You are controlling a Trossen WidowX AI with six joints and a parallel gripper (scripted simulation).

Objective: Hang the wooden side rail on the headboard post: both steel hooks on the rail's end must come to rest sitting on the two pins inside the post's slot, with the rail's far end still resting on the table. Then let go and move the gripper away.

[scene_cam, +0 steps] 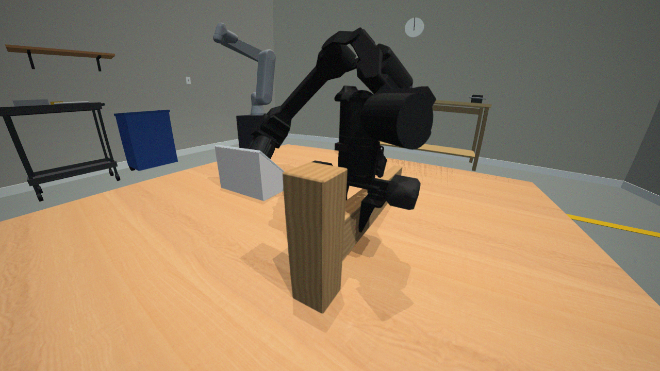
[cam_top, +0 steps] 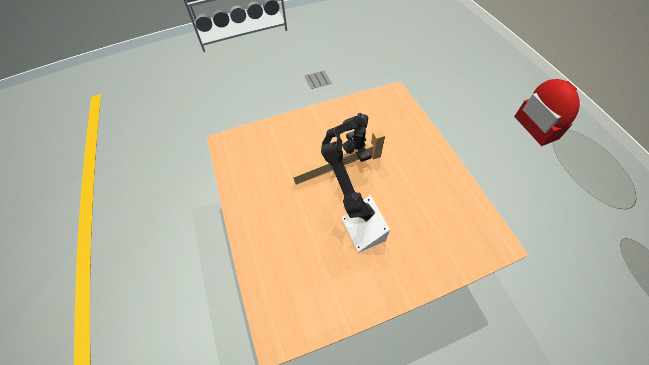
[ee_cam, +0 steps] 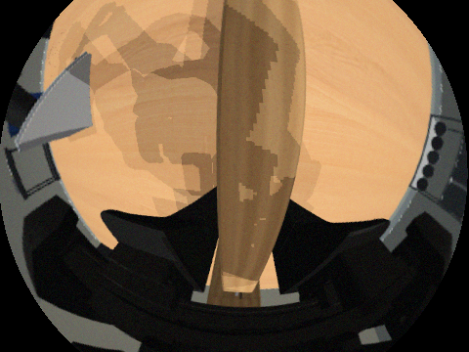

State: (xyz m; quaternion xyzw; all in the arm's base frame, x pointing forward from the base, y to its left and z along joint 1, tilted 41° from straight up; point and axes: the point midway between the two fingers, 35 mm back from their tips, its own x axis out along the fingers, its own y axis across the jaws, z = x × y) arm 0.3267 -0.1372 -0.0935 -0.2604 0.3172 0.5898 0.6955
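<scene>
Right now my gripper tip is 110 mm to the left of the headboard post, 40 mm below it and 20 mm past it.
</scene>
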